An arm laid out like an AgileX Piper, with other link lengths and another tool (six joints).
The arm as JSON. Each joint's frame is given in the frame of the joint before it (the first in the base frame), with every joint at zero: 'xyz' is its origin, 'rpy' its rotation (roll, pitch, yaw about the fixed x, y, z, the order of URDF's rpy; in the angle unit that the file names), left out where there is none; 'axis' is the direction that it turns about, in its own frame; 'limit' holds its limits. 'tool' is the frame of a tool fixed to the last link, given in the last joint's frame.
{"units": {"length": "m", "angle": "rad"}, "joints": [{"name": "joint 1", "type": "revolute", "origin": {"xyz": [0.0, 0.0, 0.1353], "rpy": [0.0, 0.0, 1.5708]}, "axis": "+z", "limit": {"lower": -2.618, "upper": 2.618}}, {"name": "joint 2", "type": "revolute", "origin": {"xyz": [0.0, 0.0, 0.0], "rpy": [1.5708, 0.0, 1.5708]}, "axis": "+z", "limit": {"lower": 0.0, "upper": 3.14}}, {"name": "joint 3", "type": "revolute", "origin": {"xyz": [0.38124, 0.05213, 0.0], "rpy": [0.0, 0.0, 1.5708]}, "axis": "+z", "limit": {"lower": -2.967, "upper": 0.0}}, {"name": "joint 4", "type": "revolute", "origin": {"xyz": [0.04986, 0.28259, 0.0], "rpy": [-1.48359, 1.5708, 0.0]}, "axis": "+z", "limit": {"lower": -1.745, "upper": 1.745}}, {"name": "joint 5", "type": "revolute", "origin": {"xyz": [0.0, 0.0, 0.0], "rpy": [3.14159, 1.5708, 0.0]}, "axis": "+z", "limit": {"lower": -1.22, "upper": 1.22}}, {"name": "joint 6", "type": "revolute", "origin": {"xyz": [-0.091, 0.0, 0.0], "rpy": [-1.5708, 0.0, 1.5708]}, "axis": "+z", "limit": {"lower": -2.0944, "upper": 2.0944}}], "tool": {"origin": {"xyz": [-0.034, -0.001, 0.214], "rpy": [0.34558, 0.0, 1.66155]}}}
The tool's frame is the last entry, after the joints.
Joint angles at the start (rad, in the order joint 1, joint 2, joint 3, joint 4, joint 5, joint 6):
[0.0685, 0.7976, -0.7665, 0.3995, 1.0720, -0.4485]
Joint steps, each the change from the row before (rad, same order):
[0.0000, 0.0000, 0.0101, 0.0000, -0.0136, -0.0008]
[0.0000, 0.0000, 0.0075, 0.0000, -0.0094, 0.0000]
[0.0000, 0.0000, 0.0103, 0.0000, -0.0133, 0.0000]
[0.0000, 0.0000, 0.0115, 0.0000, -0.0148, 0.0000]
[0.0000, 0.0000, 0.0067, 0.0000, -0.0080, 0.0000]
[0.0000, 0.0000, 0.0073, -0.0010, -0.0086, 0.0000]
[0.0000, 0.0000, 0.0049, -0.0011, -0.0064, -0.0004]
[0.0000, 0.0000, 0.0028, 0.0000, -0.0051, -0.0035]
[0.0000, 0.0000, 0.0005, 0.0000, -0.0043, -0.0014]
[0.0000, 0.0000, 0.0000, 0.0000, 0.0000, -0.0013]
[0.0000, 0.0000, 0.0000, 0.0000, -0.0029, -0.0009]
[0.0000, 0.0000, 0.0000, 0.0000, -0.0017, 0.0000]
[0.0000, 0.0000, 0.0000, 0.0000, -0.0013, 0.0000]
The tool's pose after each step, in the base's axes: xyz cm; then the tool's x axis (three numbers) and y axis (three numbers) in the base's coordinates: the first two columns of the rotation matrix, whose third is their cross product. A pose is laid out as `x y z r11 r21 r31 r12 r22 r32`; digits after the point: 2 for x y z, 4 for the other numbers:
18.29 10.93 22.43 0.3779 -0.9058 -0.1914 -0.5617 -0.0599 -0.8252
18.38 10.89 22.24 0.3748 -0.9072 -0.1912 -0.5610 -0.0577 -0.8258
18.52 10.84 21.97 0.3705 -0.9090 -0.1908 -0.5597 -0.0545 -0.8269
18.67 10.77 21.67 0.3656 -0.9111 -0.1903 -0.5582 -0.0511 -0.8281
18.74 10.73 21.49 0.3629 -0.9122 -0.1901 -0.5578 -0.0493 -0.8285
18.81 10.67 21.28 0.3600 -0.9136 -0.1890 -0.5574 -0.0482 -0.8288
18.88 10.61 21.15 0.3582 -0.9146 -0.1874 -0.5565 -0.0480 -0.8295
18.96 10.58 21.09 0.3595 -0.9147 -0.1847 -0.5538 -0.0498 -0.8311
19.07 10.55 21.12 0.3597 -0.9150 -0.1829 -0.5506 -0.0499 -0.8333
19.07 10.55 21.12 0.3607 -0.9147 -0.1821 -0.5501 -0.0510 -0.8335
19.15 10.54 21.16 0.3609 -0.9149 -0.1807 -0.5476 -0.0510 -0.8352
19.20 10.53 21.18 0.3605 -0.9152 -0.1803 -0.5464 -0.0506 -0.8360
19.24 10.53 21.20 0.3603 -0.9153 -0.1799 -0.5454 -0.0502 -0.8367

